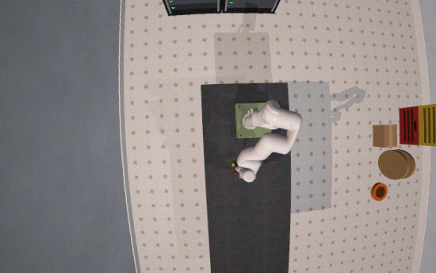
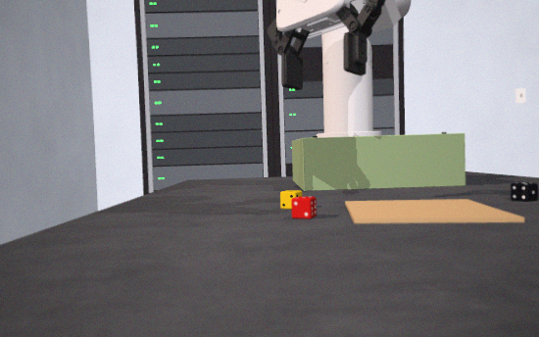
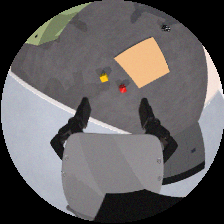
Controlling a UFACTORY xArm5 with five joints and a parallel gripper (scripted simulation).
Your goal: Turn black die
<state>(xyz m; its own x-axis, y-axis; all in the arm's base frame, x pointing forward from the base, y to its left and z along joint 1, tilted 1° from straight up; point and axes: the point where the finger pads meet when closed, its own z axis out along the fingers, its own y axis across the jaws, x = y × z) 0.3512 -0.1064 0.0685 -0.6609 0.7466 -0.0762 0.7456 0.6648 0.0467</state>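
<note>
Now: hand 150 mm above the yellow die, 40 mm to the left of it and 10 mm past it. The rest, counted from my hand: tan mat 150 mm below, 90 mm to the left, 60 mm ahead; red die 150 mm below, 70 mm ahead, 30 mm to the right; black die 240 mm to the left, 150 mm below, 10 mm behind.
</note>
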